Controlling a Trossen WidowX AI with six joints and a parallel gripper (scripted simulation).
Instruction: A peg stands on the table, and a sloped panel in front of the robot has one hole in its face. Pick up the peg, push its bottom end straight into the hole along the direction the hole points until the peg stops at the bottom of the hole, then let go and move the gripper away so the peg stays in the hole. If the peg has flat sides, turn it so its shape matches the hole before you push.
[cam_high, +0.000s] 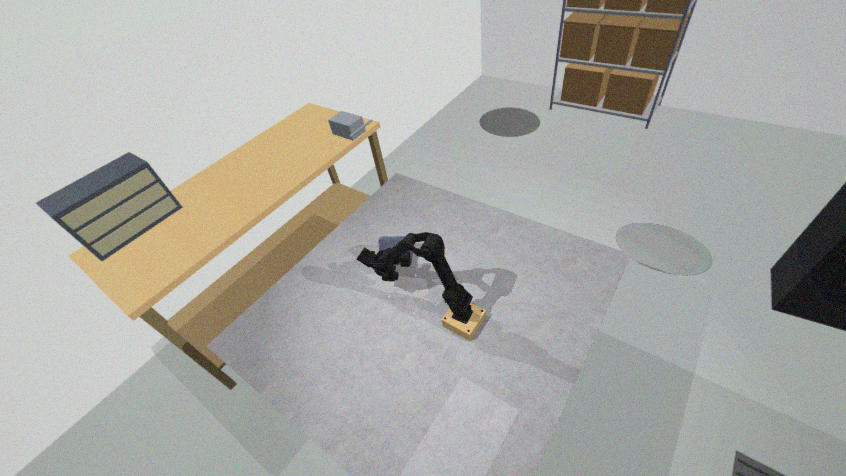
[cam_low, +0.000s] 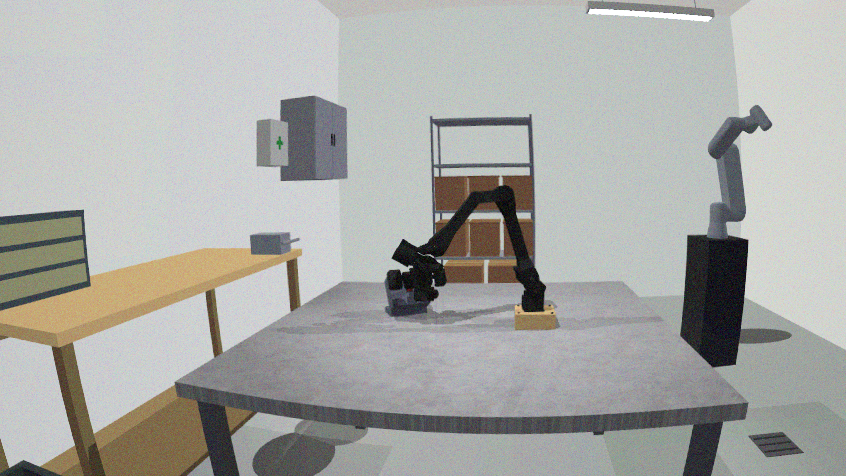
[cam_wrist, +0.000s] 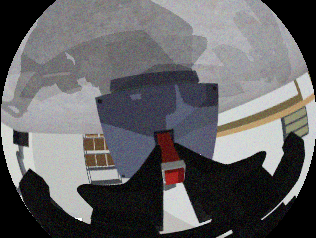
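Right now my gripper tip is 1 cm to the right of the red peg, 1 cm below it and 1 cm past it. Also, from my gripper tip: sloped panel 3 cm to the right, 2 cm below, 2 cm ahead.
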